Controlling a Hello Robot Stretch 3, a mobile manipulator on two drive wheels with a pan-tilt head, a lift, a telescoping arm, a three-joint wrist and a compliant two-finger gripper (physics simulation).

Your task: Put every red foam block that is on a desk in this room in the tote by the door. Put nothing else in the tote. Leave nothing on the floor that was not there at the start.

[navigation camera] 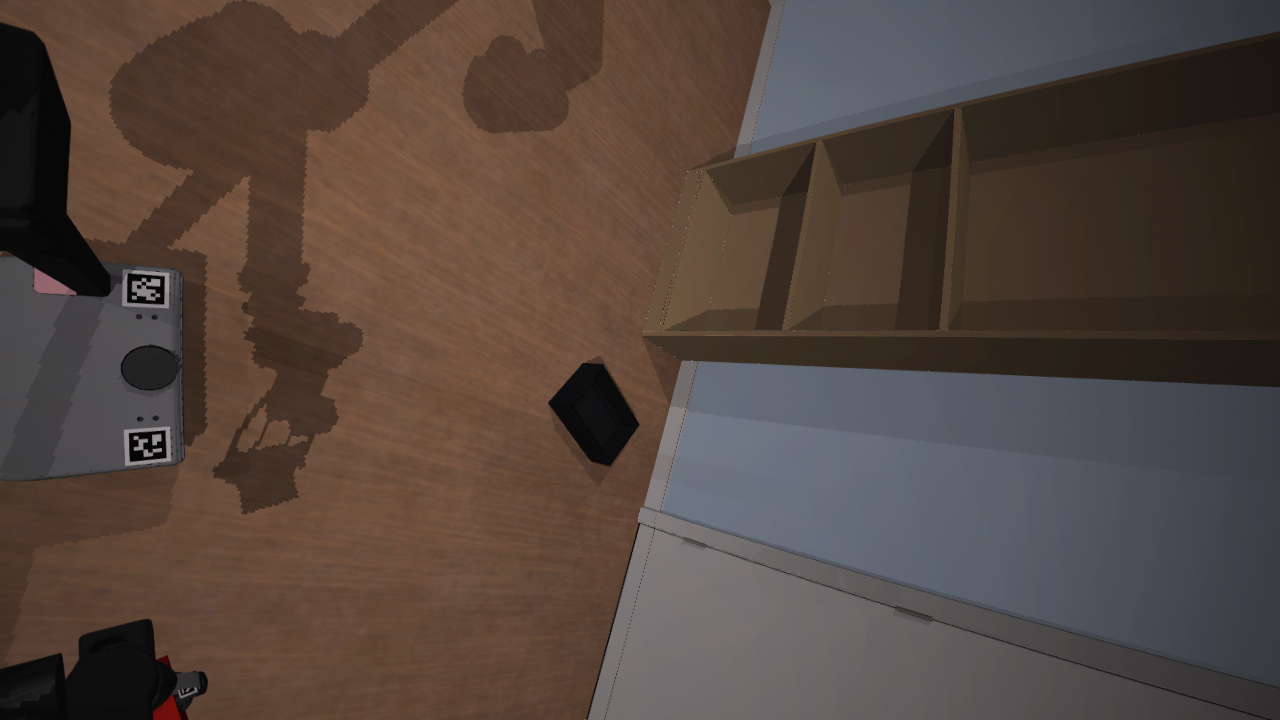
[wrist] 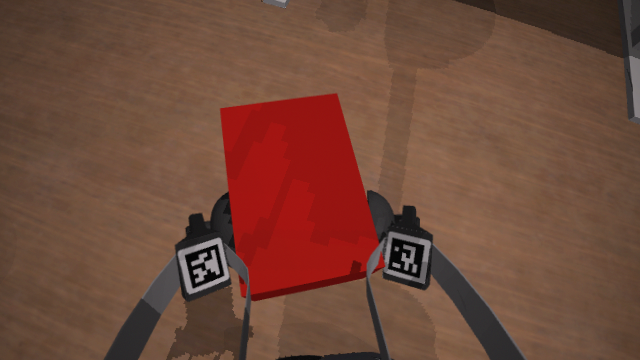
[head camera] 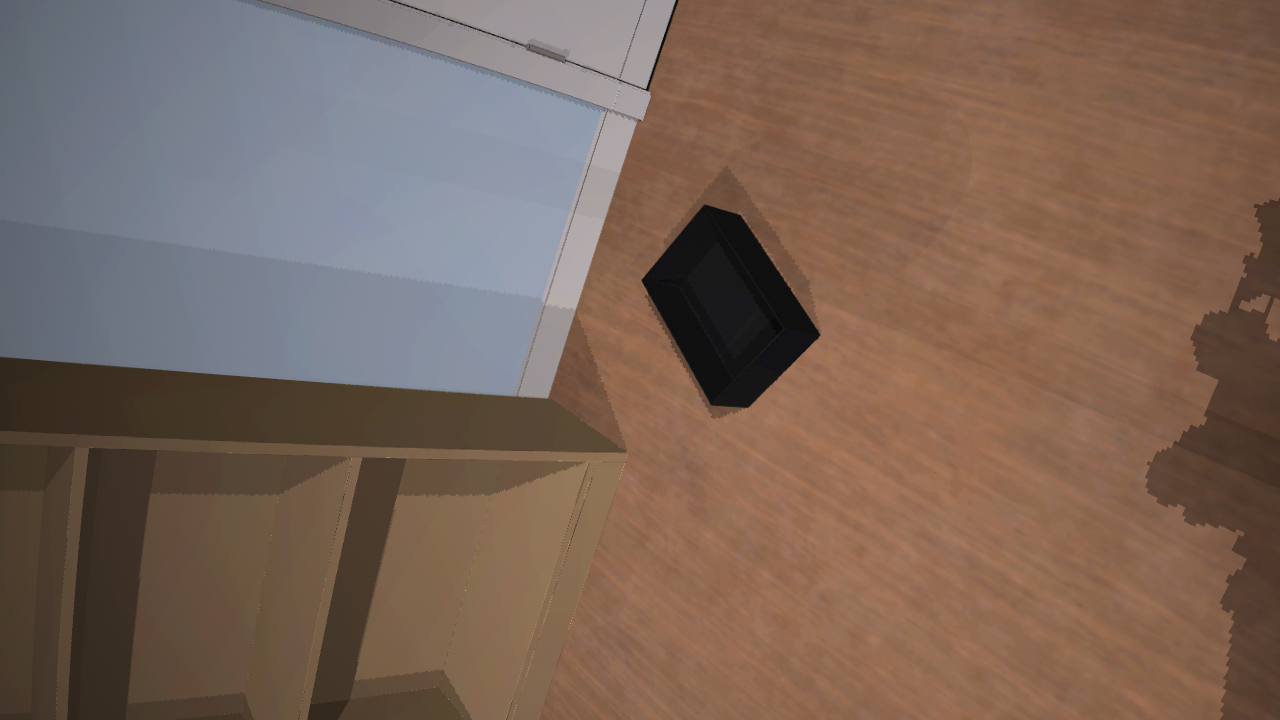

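Where they show: gripper, fingertip midpoint: (wrist: 303,217); robot's base at its link origin: (navigation camera: 148,363).
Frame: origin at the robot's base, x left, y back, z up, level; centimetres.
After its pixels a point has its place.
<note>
A red foam block (wrist: 300,175) @[x -33.4, y 2.0, z 63.6 cm] (navigation camera: 168,710) @[x -31.7, y -0.4, z 63.7 cm] is held between the two fingers of my gripper (wrist: 303,217) @[x -32.5, y 2.1, z 59.5 cm], off the floor. In the wrist view both fingertips press its sides, and its far end sticks out beyond them. In the navigation view part of the block and gripper shows at the lower left corner, and the rest is cut off or hidden. The black tote (head camera: 769,367) @[x -8.0, y -103.6, z 4.9 cm] (navigation camera: 577,425) @[x -21.1, y -102.8, z 7.9 cm] stands upright on the floor near the wall, between the shelf and the door. I see no block in it. The gripper is to one side of the tote, apart from it.
A brown shelf unit (head camera: 268,411) @[x 5.1, y -153.9, z 72.3 cm] (navigation camera: 895,349) @[x 6.2, y -151.3, z 91.6 cm] stands against the blue wall beside the tote. The white door (head camera: 572,26) @[x -73.2, y -140.7, z 24.1 cm] (navigation camera: 760,626) @[x -84.2, y -136.4, z 59.5 cm] is on the tote's other side. My base (navigation camera: 71,394) @[x -4.0, y 9.2, z 16.0 cm] is at the left. A pale leg (wrist: 634,95) @[x -80.5, y 110.8, z 2.6 cm] shows at the wrist view's right edge.
</note>
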